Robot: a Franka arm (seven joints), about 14 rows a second.
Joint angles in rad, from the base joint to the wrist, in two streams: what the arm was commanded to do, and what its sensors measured. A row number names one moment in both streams.
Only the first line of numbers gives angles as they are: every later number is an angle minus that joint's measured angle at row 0.
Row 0, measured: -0.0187 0.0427 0.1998 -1.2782 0.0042 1.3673 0.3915
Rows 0 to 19, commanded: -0.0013 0.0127 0.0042 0.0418 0.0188 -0.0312 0.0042; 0.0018 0.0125 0.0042 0.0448 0.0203 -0.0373 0.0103; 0.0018 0.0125 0.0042 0.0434 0.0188 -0.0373 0.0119; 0.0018 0.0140 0.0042 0.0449 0.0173 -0.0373 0.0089; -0.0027 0.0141 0.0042 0.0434 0.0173 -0.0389 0.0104; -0.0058 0.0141 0.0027 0.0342 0.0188 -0.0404 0.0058; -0.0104 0.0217 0.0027 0.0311 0.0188 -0.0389 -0.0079; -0.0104 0.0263 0.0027 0.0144 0.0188 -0.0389 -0.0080; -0.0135 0.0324 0.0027 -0.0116 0.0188 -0.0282 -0.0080; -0.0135 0.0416 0.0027 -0.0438 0.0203 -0.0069 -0.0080; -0.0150 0.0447 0.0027 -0.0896 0.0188 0.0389 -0.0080; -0.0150 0.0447 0.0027 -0.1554 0.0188 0.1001 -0.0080; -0.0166 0.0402 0.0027 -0.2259 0.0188 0.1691 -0.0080; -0.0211 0.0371 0.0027 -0.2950 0.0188 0.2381 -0.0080; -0.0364 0.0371 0.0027 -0.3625 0.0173 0.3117 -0.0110; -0.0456 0.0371 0.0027 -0.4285 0.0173 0.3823 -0.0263; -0.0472 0.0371 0.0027 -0.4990 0.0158 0.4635 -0.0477; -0.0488 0.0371 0.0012 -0.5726 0.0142 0.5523 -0.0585; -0.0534 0.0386 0.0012 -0.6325 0.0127 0.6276 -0.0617; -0.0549 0.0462 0.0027 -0.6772 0.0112 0.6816 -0.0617
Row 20, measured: -0.0431 0.0797 -0.0008 -0.5465 0.0033 0.5666 -0.0303
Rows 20 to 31, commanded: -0.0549 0.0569 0.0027 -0.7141 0.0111 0.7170 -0.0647; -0.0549 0.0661 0.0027 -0.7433 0.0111 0.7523 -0.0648; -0.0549 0.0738 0.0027 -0.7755 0.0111 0.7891 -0.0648; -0.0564 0.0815 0.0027 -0.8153 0.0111 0.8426 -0.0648; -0.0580 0.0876 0.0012 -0.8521 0.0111 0.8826 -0.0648; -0.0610 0.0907 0.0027 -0.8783 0.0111 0.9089 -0.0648; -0.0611 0.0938 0.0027 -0.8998 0.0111 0.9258 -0.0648; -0.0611 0.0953 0.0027 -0.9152 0.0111 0.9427 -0.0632; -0.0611 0.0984 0.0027 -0.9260 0.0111 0.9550 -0.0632; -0.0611 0.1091 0.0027 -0.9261 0.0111 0.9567 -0.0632; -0.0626 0.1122 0.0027 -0.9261 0.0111 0.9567 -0.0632; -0.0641 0.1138 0.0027 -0.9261 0.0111 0.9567 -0.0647
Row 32, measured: -0.0520 0.1165 -0.0008 -0.9177 0.0033 0.9386 -0.0365
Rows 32 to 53, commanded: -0.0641 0.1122 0.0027 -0.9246 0.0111 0.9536 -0.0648; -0.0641 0.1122 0.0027 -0.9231 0.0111 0.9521 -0.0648; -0.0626 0.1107 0.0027 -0.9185 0.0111 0.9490 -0.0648; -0.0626 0.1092 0.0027 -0.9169 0.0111 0.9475 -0.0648; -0.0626 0.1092 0.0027 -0.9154 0.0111 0.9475 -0.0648; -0.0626 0.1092 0.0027 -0.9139 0.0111 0.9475 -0.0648; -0.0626 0.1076 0.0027 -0.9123 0.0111 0.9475 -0.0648; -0.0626 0.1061 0.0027 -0.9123 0.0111 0.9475 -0.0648; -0.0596 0.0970 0.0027 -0.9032 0.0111 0.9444 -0.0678; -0.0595 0.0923 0.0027 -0.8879 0.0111 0.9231 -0.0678; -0.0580 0.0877 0.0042 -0.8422 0.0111 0.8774 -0.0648; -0.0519 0.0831 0.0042 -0.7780 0.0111 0.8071 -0.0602; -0.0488 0.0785 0.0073 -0.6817 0.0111 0.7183 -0.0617; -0.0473 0.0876 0.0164 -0.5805 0.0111 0.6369 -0.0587; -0.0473 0.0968 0.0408 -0.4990 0.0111 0.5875 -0.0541; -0.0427 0.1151 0.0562 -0.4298 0.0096 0.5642 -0.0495; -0.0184 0.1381 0.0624 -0.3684 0.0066 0.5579 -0.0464; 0.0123 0.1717 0.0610 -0.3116 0.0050 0.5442 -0.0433; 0.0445 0.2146 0.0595 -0.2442 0.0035 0.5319 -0.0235; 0.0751 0.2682 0.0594 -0.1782 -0.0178 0.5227 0.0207; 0.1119 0.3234 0.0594 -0.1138 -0.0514 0.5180 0.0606; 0.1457 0.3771 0.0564 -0.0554 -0.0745 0.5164 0.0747
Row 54, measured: 0.0799 0.2112 0.0638 -0.2506 -0.0223 0.5519 0.0166
